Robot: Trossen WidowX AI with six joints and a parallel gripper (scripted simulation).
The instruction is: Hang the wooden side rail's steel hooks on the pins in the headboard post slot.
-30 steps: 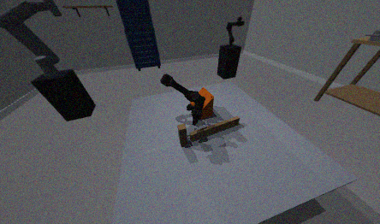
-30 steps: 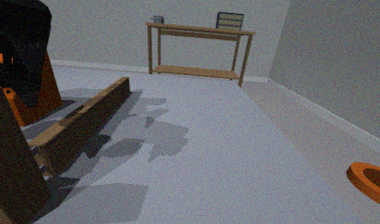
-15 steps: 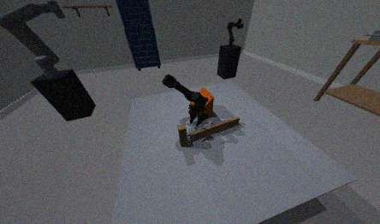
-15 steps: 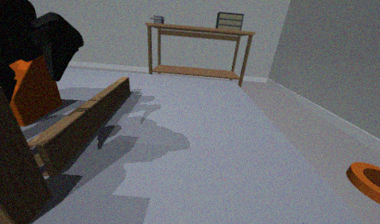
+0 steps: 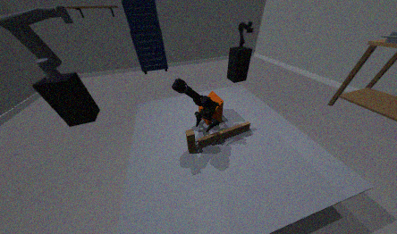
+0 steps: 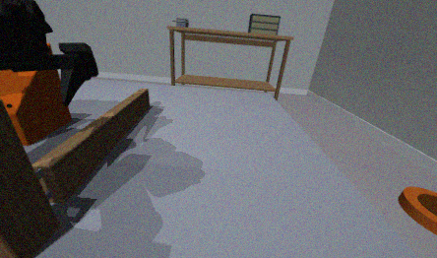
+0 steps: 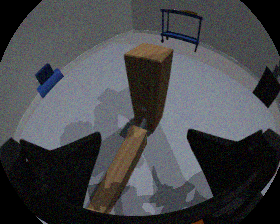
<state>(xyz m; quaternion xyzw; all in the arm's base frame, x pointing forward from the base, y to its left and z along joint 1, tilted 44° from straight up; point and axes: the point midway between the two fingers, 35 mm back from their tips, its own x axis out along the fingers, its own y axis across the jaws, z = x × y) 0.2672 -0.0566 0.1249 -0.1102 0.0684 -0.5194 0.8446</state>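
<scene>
My gripper tip is now 90 mm to the left of the headboard post, 50 mm above it and 40 mm short of it.
</scene>
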